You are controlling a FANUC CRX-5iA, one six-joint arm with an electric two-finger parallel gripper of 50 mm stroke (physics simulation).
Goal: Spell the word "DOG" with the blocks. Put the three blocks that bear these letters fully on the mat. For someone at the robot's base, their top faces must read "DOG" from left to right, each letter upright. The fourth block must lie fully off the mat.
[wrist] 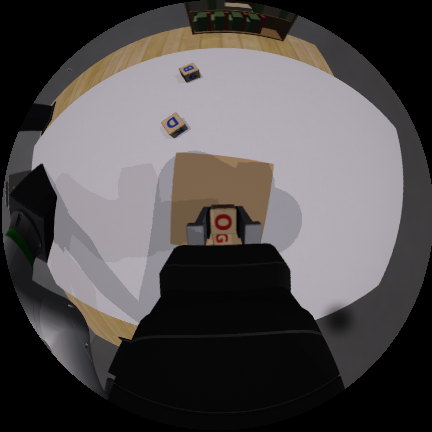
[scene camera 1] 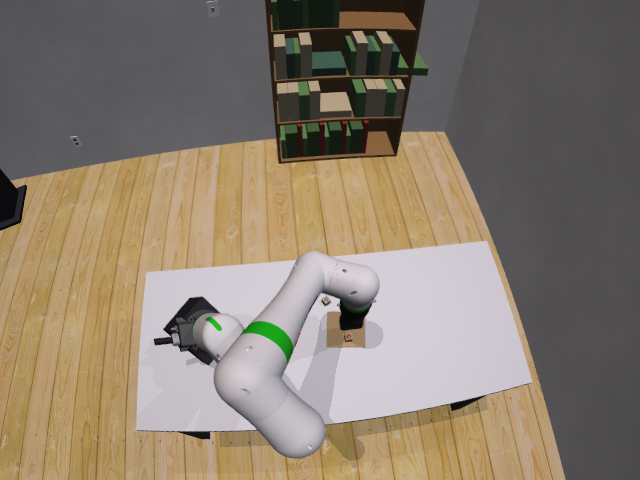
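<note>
My gripper [scene camera 1: 351, 327] [wrist: 222, 215] is shut on the O block [wrist: 223, 220], whose red O faces up. It holds the block over the mat [scene camera 1: 333, 342] [wrist: 192, 180]; any gap beneath is hard to judge. The G block [scene camera 1: 347, 337] [wrist: 221, 239] lies on the mat close beside the O block, towards the mat's lower edge in the scene view, and is partly hidden by the gripper in the wrist view. The D block [scene camera 1: 325, 300] [wrist: 172, 123] lies off the mat, turned askew. The B block [wrist: 189, 70] lies farther off the mat; the arm hides it in the scene view.
The white table [scene camera 1: 439, 310] [wrist: 340, 150] carries the mat and the arm's base. The arm [scene camera 1: 268, 338] stretches from the left side across the table. A bookshelf [scene camera 1: 338, 159] stands on the floor beyond the table's back edge.
</note>
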